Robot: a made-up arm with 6 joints.
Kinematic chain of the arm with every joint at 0, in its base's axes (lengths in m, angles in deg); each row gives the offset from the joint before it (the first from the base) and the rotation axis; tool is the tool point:
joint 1: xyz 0 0 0.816 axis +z
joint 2: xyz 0.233 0 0 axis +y
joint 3: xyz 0 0 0.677 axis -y
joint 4: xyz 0 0 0.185 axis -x
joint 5: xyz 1.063 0 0 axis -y
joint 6: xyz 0.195 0 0 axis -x
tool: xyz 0 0 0
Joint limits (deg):
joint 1: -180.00..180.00
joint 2: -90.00..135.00
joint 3: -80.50..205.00
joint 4: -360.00..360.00
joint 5: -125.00..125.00
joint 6: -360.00..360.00
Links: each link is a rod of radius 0.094 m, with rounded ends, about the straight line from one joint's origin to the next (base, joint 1, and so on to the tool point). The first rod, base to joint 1, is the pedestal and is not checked.
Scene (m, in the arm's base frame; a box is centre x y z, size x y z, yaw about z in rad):
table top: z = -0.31
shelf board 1: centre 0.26 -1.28 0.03 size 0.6 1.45 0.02 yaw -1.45
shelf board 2: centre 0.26 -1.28 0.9 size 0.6 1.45 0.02 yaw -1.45
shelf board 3: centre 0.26 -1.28 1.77 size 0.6 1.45 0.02 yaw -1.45
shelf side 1: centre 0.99 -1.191 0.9 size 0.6 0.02 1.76 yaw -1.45
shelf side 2: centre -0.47 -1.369 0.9 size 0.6 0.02 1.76 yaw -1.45
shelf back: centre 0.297 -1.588 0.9 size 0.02 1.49 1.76 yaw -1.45
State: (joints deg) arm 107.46 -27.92 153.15 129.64 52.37 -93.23
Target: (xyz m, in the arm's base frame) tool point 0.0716 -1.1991 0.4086
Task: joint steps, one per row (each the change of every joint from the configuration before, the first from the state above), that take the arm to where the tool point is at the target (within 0.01 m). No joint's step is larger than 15 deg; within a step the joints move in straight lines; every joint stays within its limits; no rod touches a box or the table.
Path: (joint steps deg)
1: 2.86 11.47 12.38 0.13 5.73 0.00
2: 2.87 11.46 12.37 0.13 5.73 0.00
3: 2.86 11.47 12.38 0.13 5.73 0.00
4: 2.87 11.46 12.37 0.13 5.73 0.00
5: -3.71 -12.34 0.59 -2.17 -0.85 0.00
6: -3.70 -12.34 0.59 -2.17 -0.86 0.00
7: -3.71 -12.35 0.58 -2.17 -0.86 0.00
8: -3.71 -12.34 0.59 -2.17 -0.86 0.00
9: -1.69 -7.51 -13.69 2.06 -7.51 0.00
10: -1.70 -7.52 -13.69 2.06 -7.51 0.00
11: -1.69 -7.51 -13.69 2.07 -7.51 0.00

